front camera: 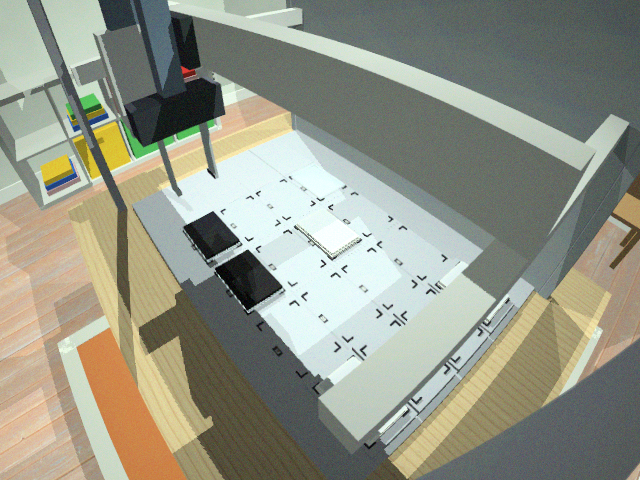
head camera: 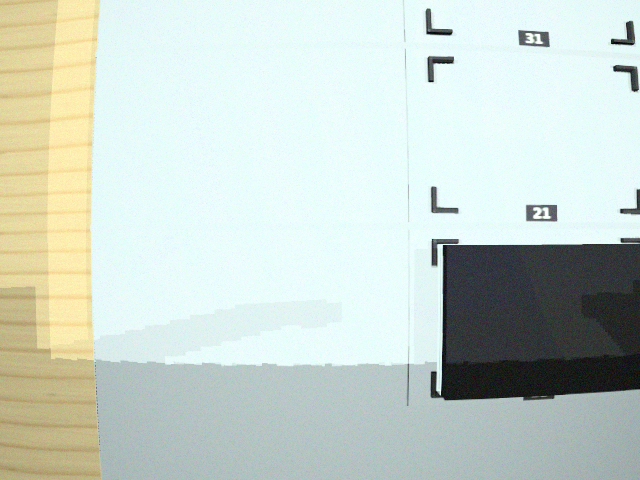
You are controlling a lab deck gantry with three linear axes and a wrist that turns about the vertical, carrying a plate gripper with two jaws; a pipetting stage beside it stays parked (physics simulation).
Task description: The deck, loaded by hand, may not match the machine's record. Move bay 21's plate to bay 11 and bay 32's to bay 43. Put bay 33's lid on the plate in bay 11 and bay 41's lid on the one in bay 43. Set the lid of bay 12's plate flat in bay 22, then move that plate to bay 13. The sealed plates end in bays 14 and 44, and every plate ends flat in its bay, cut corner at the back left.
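Places are measured from the robot's base along level axes (x ahead, y left, z up), in centimetres.
Pixels of known places: gripper, fingertip midpoint: [front camera: 195,183]; robot's base at its link origin: [front camera: 184,231] [head camera: 435,391].
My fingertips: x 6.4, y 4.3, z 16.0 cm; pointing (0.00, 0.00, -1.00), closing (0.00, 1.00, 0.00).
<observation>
For each thing: its middle in the pictures, then the offset to it from my fingertips.
- second black-topped plate at the middle of its body: [front camera: 247,278] dz -14.8, dx +16.4, dy +0.0 cm
- white plate at the middle of its body: [front camera: 327,231] dz -15.3, dx +16.4, dy +21.4 cm
A black-topped plate [front camera: 211,235] [head camera: 537,320] lies in bay 11, its right part cut off in the head view. Bay 21 holds no plate. A second black-topped plate [front camera: 249,279] lies in bay 12. A white plate [front camera: 328,232] lies in bay 32. A pale, thin lid [front camera: 316,179] lies in bay 41. I cannot make out a lid in bay 33. My gripper [front camera: 196,184] is open and empty, raised over the far left of the deck beyond bay 11; it does not show in the head view. Cut corners are too small to tell.
Pale pieces [front camera: 343,369] [front camera: 452,273] show partly behind the light beam [front camera: 408,361] at the deck's right end. A thin dark post [front camera: 122,206] stands at the left front. The grey gantry panel [front camera: 361,113] runs along the back.
</observation>
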